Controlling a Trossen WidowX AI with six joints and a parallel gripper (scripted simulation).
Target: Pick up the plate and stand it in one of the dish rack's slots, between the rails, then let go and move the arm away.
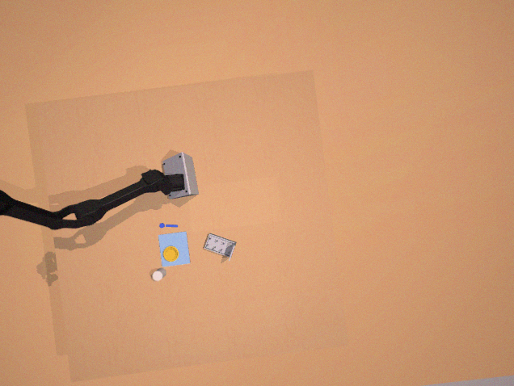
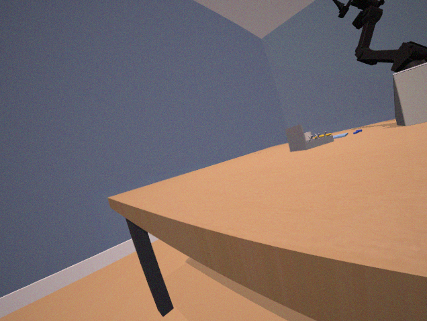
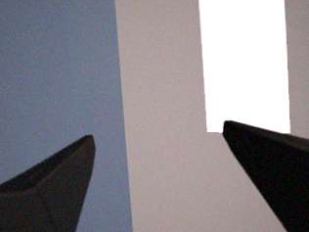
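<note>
Right now the yellow plate is 190 mm ahead of my gripper tip, 270 mm to the left of it and 700 mm below it. The rest, counted from my gripper tip: grey dish rack 160 mm ahead, 500 mm to the left, 700 mm below; small blue spoon 60 mm ahead, 250 mm to the left, 720 mm below; white cup 280 mm ahead, 220 mm to the left, 700 mm below.
</note>
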